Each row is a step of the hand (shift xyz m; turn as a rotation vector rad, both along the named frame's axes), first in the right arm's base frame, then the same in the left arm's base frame.
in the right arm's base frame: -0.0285 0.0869 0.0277 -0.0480 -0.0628 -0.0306
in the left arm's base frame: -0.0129 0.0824 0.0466 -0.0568 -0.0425 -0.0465
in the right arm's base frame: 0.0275 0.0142 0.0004 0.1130 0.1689 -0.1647
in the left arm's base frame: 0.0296 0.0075 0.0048 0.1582 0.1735 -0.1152
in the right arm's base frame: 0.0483 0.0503 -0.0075 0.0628 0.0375 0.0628
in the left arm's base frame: 0.0578 0.0391 0.0065 0.0634 0.0080 0.0722
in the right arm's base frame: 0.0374 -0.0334 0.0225 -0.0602 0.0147 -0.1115
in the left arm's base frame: 0.0279 -0.0448 0.0152 -0.0462 0.0521 -0.1069
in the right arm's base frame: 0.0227 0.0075 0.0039 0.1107 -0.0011 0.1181
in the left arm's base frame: 0.0233 0.0014 0.0064 0.0977 -0.0515 0.1184
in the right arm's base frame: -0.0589 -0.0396 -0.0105 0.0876 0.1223 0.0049
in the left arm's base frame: -0.0645 -0.0226 -0.0218 0.1095 0.0963 0.0372
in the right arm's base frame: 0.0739 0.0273 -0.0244 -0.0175 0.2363 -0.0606
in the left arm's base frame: 0.0797 0.0156 -0.0144 0.0353 0.2420 -0.0029
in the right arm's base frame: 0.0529 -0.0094 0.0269 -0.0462 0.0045 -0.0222
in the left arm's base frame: 0.0474 -0.0264 0.0258 -0.0423 0.0192 -0.0222
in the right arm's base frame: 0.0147 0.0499 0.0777 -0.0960 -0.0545 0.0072
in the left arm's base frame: 0.0176 0.0267 0.0879 -0.1052 -0.0328 -0.0096
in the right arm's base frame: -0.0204 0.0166 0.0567 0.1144 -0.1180 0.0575
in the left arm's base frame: -0.0215 0.0073 0.0582 0.0832 -0.1496 0.0317
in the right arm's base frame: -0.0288 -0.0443 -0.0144 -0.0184 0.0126 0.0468
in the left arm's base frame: -0.0357 -0.0327 -0.0256 -0.0195 0.0053 0.0477
